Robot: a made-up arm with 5 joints.
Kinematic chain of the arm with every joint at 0, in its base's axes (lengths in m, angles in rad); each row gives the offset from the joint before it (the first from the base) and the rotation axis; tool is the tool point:
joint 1: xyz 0 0 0.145 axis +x
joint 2: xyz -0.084 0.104 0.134 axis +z
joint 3: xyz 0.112 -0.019 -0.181 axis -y
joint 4: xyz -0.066 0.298 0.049 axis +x
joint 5: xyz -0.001 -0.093 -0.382 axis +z
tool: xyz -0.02 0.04 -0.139
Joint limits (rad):
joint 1: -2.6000..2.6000
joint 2: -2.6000..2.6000
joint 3: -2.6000..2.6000
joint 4: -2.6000..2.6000
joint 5: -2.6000..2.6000
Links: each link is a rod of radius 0.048 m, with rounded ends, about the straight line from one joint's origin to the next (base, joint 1, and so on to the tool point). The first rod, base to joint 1, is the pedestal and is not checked.
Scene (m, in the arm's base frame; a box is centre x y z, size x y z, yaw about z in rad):
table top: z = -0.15
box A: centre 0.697 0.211 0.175 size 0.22 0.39 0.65 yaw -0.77
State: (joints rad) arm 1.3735 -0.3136 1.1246 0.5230 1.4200
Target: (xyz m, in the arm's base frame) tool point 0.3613 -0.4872 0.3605
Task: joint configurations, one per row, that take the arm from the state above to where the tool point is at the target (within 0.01 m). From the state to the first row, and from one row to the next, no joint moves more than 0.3 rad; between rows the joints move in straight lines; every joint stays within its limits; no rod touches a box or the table.
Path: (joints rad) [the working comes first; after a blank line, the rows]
Joints at the target: 2.2155 0.1735 2.4597 0.2068 1.4858
Straight joint move there: touches box A.

1: 1.4748 -0.2088 1.3737 0.5579 1.5078
2: 1.5762 -0.1040 1.6228 0.5929 1.5956
3: 1.6775 0.0007 1.8718 0.6278 1.6834
4: 1.9465 0.0871 2.1658 0.4173 1.5846
5: 2.2155 0.1735 2.4597 0.2068 1.4858

